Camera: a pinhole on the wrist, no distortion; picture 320 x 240 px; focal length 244.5 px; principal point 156.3 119.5 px. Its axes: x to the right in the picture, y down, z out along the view. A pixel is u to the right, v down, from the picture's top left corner.
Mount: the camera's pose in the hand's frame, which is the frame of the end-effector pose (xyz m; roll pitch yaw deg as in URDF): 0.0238 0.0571 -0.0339 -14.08 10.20 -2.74
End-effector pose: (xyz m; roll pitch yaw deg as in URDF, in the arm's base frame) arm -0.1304 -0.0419 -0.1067 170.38 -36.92 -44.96
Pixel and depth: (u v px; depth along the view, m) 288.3 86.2 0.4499
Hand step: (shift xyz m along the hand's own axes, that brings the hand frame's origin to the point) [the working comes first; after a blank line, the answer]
In the camera's frame: 0.2429 -0.0613 0.4499

0.3448 0.0918 0.3672
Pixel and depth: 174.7 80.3 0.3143
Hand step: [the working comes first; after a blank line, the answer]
In the camera's frame: 0.0237 -0.0504 0.3143

0.1045 0.0809 0.2740
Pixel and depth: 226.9 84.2 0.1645
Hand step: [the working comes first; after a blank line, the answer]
In the camera's frame: 0.0475 -0.0237 0.1645

0.1006 0.0704 0.1204
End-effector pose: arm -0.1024 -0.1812 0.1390 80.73 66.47 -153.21
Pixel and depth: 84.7 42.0 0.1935
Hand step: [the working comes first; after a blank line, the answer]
In the camera's frame: -0.0567 -0.0613 0.1935

0.0033 0.0456 0.1755
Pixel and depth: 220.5 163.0 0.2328
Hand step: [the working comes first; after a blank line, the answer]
In the camera's frame: 0.0611 0.0414 0.2328

0.1267 0.1491 0.1676
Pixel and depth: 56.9 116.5 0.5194
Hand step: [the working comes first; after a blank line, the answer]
In the camera's frame: -0.2112 -0.0064 0.5194

-0.0887 0.1828 0.5009
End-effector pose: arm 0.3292 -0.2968 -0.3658 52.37 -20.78 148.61
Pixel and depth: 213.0 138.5 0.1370
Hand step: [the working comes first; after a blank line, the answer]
In the camera's frame: 0.0318 0.0106 0.1370

0.0802 0.0981 0.0887
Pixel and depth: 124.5 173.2 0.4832
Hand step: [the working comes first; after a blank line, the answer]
In the camera's frame: -0.0628 0.1061 0.4832

0.0509 0.2765 0.4131
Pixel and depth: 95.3 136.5 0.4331
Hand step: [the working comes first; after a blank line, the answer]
In the camera's frame: -0.1081 0.0301 0.4331

-0.0030 0.1931 0.3915
